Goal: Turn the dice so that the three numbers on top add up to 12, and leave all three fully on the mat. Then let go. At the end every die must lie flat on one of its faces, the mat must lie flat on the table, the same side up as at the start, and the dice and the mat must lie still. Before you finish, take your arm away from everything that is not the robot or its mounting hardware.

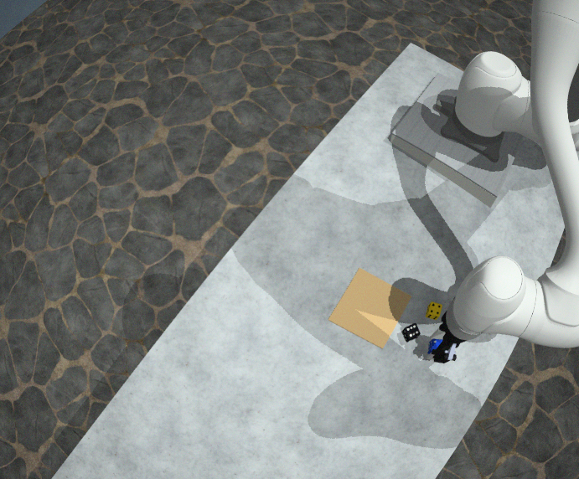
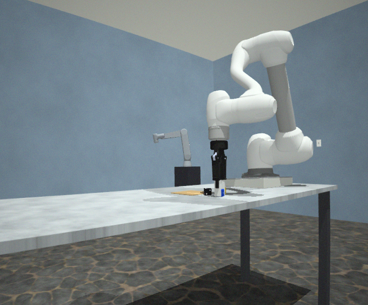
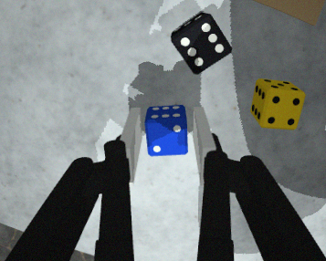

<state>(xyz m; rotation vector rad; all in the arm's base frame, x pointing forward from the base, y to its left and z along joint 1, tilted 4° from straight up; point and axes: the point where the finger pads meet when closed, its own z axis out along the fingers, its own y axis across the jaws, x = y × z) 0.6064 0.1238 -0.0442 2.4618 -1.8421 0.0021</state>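
The blue die is 2 cm below my hand. Also, from my hand: black die: 7 cm to the right, 2 cm below; tan mat: 2 cm behind, 18 cm to the right, 3 cm below; yellow die: 7 cm behind, 4 cm to the right, 2 cm below.
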